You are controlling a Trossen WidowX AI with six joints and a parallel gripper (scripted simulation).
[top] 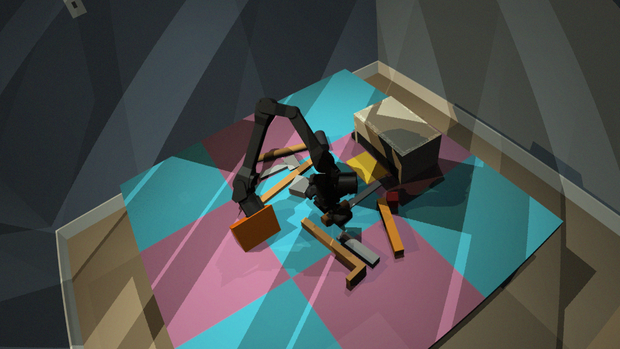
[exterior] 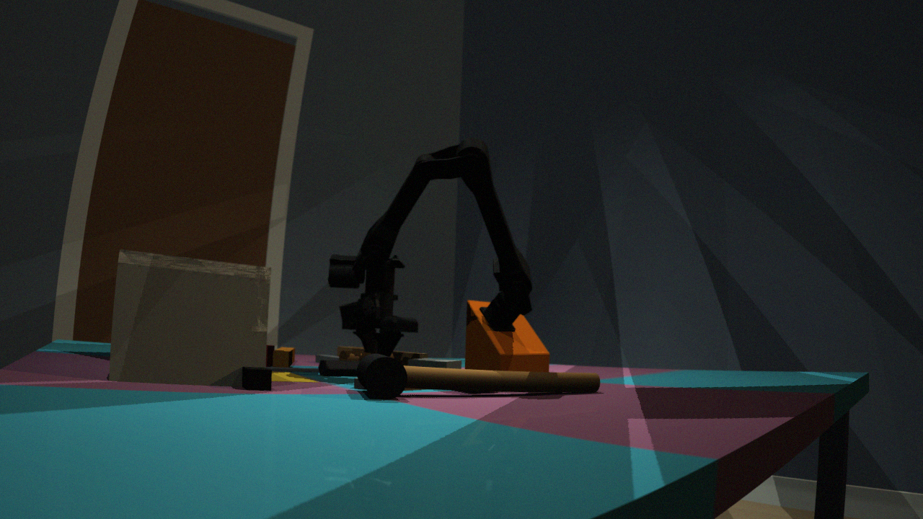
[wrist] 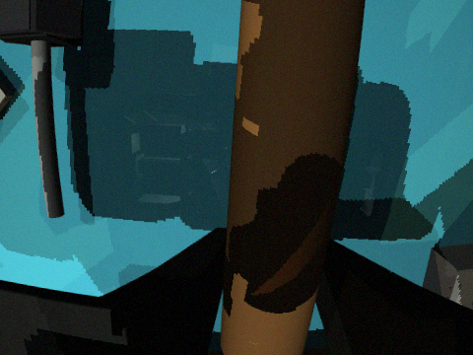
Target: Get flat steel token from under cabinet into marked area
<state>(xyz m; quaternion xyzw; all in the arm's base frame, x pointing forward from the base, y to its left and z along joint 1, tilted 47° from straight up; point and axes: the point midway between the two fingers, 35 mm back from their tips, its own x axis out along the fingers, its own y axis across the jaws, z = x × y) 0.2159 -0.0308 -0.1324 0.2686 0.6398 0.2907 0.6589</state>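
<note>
My gripper tip is now 13 cm short of the small grey cube and 5 cm to the right of it. Round my gripper tip: grey bar: 1 cm behind, 16 cm to the right; screwdriver: 7 cm ahead, 8 cm to the left; grey block: 18 cm to the left, 1 cm above.
</note>
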